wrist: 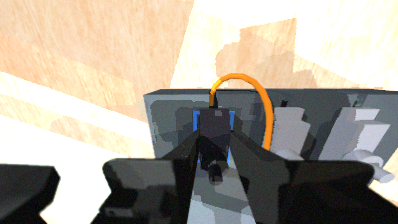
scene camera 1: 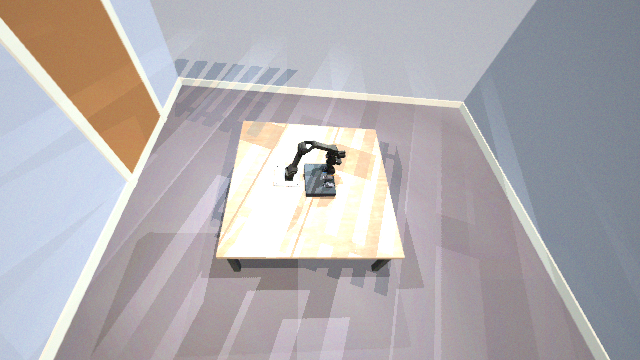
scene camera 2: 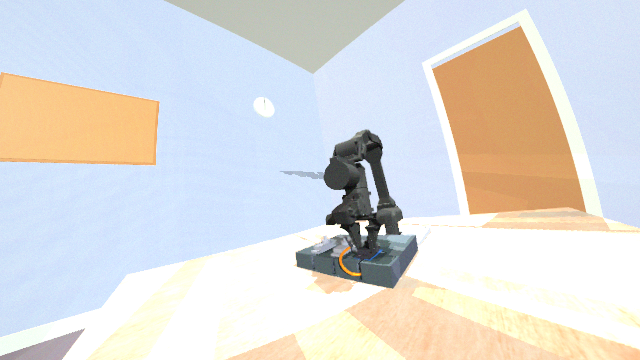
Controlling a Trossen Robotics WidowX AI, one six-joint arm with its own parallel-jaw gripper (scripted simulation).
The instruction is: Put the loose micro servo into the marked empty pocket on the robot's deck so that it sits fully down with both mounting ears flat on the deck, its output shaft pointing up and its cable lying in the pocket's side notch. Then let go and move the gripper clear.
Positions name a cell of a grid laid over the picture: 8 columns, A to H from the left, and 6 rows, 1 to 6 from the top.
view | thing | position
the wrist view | gripper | E4
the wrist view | micro servo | E4
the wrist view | robot deck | F4
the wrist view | robot deck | E3
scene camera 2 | gripper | E5
